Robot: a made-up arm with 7 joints. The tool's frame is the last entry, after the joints. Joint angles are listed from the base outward. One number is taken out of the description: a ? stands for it. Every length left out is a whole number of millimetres.
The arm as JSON. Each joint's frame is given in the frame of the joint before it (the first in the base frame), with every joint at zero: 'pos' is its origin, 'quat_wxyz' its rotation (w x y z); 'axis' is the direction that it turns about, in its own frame. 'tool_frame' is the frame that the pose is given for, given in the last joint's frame.
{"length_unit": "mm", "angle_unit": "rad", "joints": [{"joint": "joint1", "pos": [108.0, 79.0, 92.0], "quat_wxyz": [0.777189, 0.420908, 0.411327, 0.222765], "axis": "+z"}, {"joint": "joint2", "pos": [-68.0, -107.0, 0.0], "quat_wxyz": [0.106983, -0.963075, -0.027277, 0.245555], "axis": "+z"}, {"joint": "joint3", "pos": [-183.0, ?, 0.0], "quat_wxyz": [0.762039, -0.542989, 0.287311, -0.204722], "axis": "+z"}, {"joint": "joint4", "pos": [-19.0, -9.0, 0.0], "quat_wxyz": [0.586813, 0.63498, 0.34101, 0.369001], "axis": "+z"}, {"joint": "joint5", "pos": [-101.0, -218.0, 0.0], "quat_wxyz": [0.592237, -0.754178, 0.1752, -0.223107], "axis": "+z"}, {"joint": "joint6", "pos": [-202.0, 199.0, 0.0], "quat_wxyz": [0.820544, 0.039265, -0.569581, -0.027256], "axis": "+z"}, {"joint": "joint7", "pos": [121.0, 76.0, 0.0], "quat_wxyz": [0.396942, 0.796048, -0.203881, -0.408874], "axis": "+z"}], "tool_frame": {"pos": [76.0, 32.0, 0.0], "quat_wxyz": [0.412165, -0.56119, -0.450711, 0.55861]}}
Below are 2 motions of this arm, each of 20 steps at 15 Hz.
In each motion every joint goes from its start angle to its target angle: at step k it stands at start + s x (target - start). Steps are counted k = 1, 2, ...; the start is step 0. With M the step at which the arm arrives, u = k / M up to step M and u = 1 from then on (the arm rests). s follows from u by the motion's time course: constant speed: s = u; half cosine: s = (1 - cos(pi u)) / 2; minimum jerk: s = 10 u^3 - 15 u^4 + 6 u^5.
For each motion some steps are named. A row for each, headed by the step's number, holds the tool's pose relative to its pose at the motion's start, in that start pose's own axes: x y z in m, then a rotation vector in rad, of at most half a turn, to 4 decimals.
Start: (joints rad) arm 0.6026 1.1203 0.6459 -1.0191 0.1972 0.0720 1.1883
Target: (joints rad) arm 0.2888 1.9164 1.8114 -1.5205 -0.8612 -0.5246 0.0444
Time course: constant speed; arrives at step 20
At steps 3, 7, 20:
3: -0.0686 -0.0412 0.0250 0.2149 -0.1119 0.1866
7: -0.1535 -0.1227 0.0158 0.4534 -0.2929 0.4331
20: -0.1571 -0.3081 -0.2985 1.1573 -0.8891 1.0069

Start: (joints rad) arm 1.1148 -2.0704 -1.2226 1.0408 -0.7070 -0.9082 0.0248
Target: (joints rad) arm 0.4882 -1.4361 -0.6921 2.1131 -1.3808 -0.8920 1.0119
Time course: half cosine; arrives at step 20
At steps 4, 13, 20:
4: -0.0498 -0.0213 0.0146 -0.1356 -0.0148 -0.1757
13: -0.2072 0.0588 0.1783 -1.5133 0.1192 -0.4251
20: -0.1638 0.1407 0.1540 -1.9936 0.3186 0.1136

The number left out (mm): -129.0
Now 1 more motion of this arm.
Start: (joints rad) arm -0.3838 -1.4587 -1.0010 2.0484 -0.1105 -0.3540 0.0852
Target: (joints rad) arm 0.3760 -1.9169 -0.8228 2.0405 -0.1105 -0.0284 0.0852
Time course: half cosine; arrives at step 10
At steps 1, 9, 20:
1: -0.0004 0.0088 0.0050 0.0052 -0.0092 0.0288
9: -0.2405 0.2651 0.1606 0.0464 -0.3212 1.1516
20: -0.2510 0.2676 0.1623 0.0428 -0.3283 1.1801

